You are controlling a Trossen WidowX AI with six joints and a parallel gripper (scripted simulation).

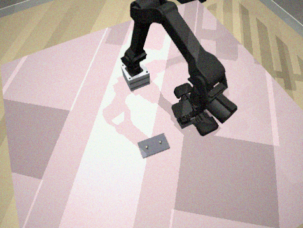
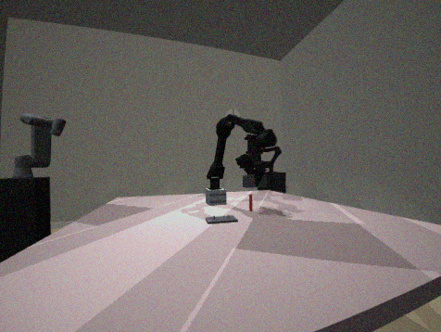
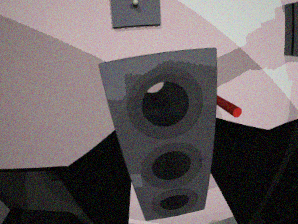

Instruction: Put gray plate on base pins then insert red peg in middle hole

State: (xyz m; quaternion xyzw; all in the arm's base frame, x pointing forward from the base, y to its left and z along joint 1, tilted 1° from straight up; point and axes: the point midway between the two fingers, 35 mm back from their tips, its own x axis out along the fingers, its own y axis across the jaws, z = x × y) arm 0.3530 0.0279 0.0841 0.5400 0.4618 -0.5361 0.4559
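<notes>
Now: the base 3 cm behind my gripper tip, 15 cm to the right of it and 13 cm below it. The rest, counted from my gripper tip: red peg (10 cm behind, 5 cm to the left, 10 cm below); then gray plate (3 cm above).
</notes>
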